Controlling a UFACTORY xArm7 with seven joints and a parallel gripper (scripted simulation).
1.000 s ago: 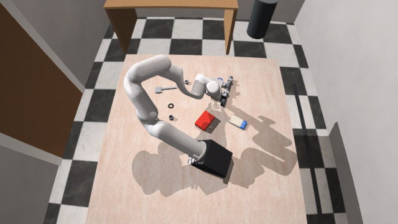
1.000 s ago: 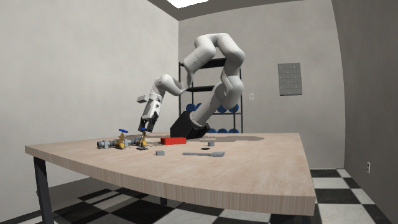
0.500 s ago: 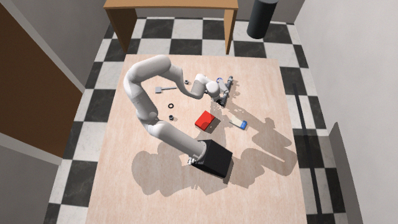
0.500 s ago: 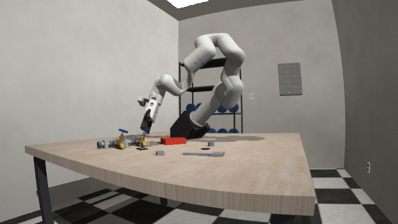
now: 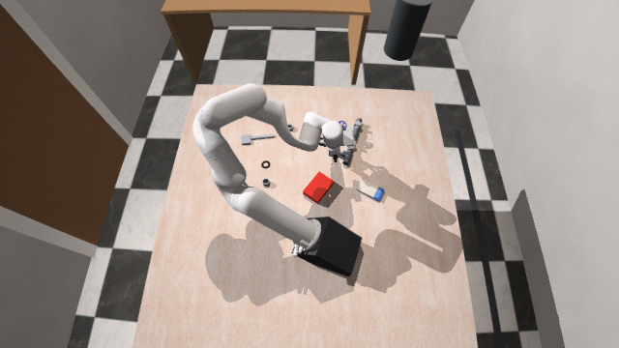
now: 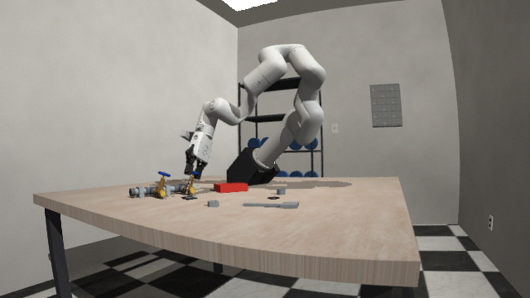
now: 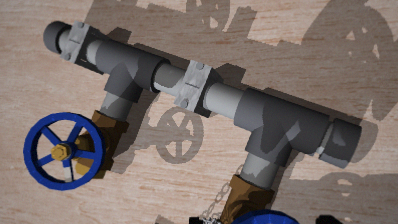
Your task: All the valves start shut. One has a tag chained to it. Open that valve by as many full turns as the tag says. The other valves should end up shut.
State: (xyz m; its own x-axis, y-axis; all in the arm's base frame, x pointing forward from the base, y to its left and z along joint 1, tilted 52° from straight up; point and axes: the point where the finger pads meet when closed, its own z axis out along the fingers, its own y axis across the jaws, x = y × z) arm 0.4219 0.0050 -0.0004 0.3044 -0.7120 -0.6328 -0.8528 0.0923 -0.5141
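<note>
The black tag lies 8 cm below my hand, 7 cm ahead of it and 6 cm to the left of it. Also, from my hand: red block (17 cm behind, 7 cm below, 2 cm to the left); white box (20 cm to the right, 12 cm behind, 8 cm below); grey flat tool (39 cm to the left, 8 cm below).
</note>
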